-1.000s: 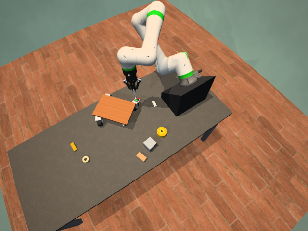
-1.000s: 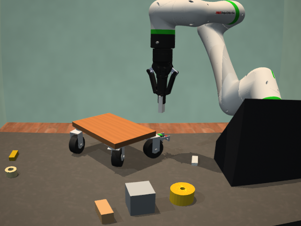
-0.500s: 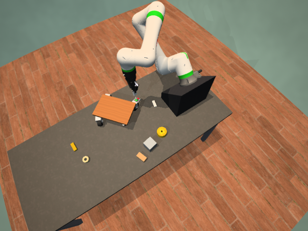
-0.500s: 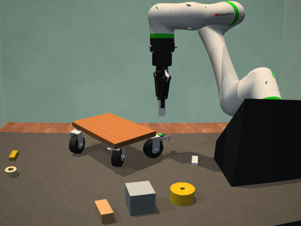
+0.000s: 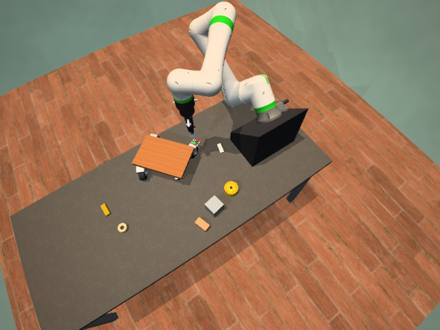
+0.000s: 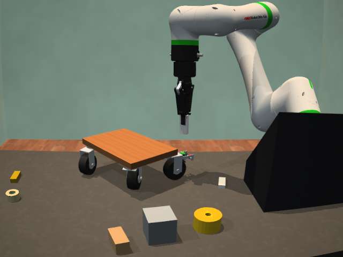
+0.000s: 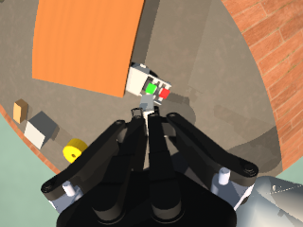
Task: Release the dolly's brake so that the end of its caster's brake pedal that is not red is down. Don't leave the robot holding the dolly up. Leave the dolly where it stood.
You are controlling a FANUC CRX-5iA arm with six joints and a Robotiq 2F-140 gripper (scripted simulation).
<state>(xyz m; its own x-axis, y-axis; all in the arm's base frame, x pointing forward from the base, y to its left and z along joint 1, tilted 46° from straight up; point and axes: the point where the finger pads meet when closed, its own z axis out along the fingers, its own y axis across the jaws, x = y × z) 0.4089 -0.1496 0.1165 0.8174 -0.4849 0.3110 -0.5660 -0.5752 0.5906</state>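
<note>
Right now the brake pedal is 12 cm below my hand and 1 cm behind it. Round my hand: yellow ring: 34 cm to the left, 18 cm below; then small white block: 19 cm below, 13 cm behind, 8 cm to the left; then grey cube: 36 cm to the left, 16 cm below, 14 cm ahead.
</note>
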